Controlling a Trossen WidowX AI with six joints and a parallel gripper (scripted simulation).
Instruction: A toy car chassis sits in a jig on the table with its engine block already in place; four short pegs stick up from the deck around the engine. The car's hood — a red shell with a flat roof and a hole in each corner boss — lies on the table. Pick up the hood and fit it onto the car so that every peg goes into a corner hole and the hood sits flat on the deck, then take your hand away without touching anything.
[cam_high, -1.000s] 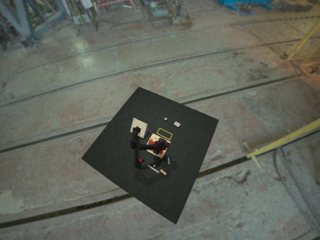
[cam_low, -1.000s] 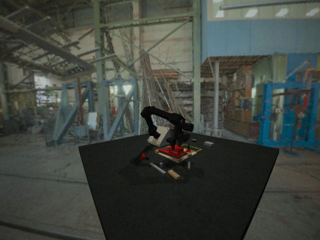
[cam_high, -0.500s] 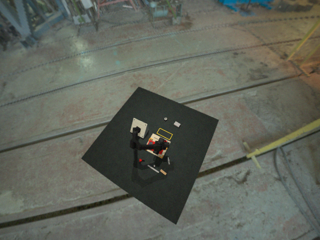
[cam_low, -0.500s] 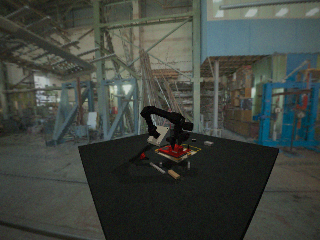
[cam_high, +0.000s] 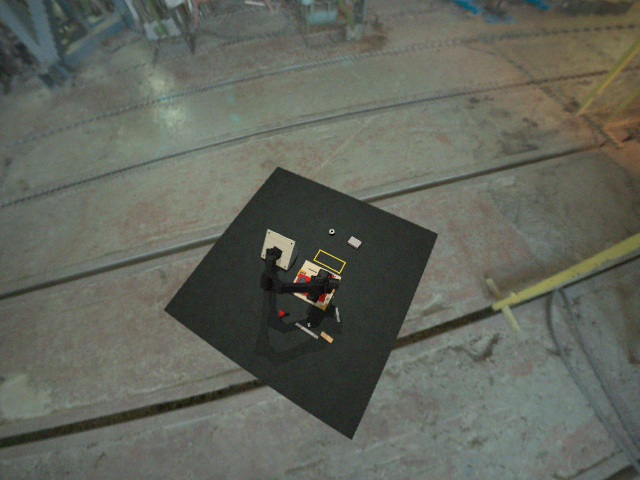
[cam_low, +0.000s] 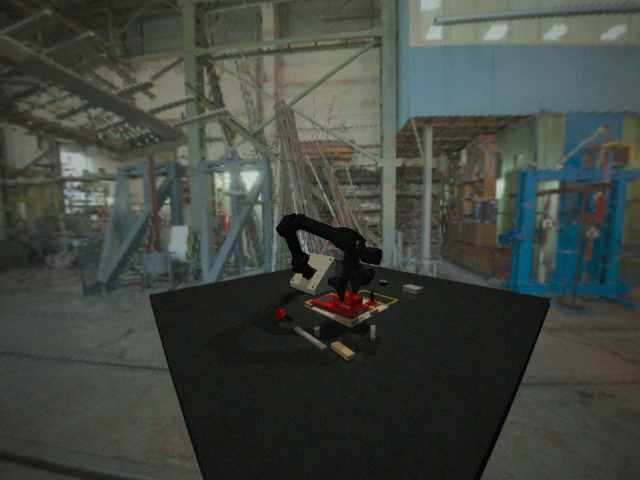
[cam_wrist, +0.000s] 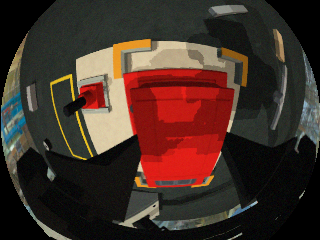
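My gripper tip is 30 mm above the grey engine block. Also, from my gripper tip: red hood: right at my gripper tip; then grey bar: 230 mm to the right, 80 mm ahead, 50 mm below; then beige jig: 40 mm below, 30 mm behind, 10 mm to the left.
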